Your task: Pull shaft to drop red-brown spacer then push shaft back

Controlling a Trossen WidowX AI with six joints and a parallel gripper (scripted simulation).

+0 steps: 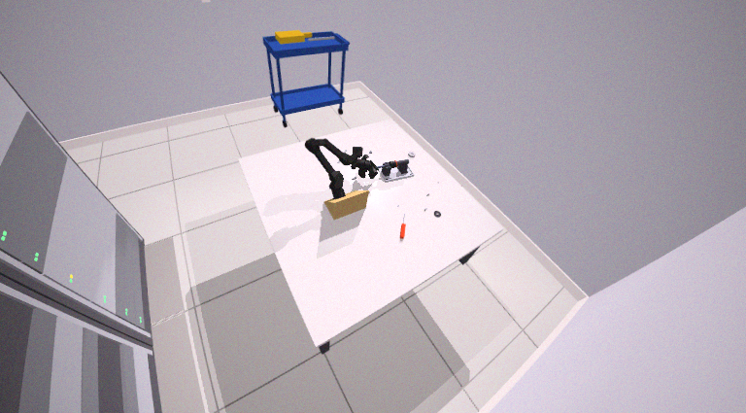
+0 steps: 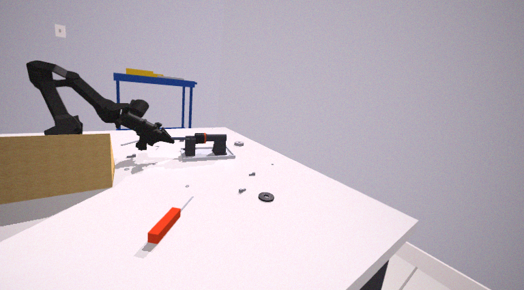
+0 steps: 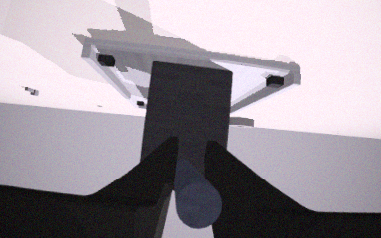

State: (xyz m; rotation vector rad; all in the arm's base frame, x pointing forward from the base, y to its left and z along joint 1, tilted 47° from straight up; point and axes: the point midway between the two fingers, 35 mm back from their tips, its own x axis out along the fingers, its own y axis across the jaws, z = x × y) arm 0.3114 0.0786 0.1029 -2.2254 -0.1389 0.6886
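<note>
My gripper tip is 60 mm short of the round shaft, 10 mm to the left of it and 20 mm below it. From my gripper tip the other things lie so: grey ring (360 mm ahead, 90 mm to the left, 60 mm below); then red-brown spacer (130 mm ahead, 20 mm to the right, 20 mm above).
</note>
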